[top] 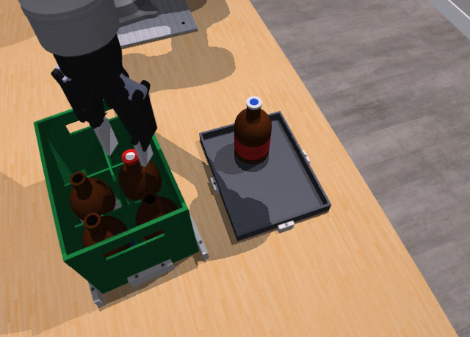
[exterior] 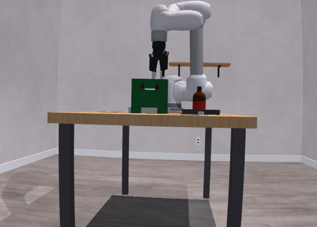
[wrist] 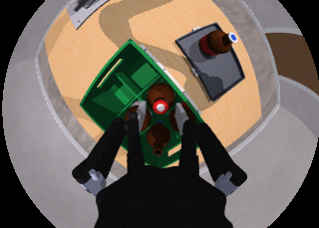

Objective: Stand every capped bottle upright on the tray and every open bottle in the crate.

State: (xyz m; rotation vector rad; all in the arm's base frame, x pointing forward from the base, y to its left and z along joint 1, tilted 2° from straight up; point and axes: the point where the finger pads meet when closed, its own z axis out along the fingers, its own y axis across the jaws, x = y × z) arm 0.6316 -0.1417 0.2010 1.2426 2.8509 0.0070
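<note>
Right now my hand is 4 cm to the left of the green crate and 12 cm above it. Round my hand: dark tray 4 cm ahead, 23 cm to the left, 19 cm below.
</note>
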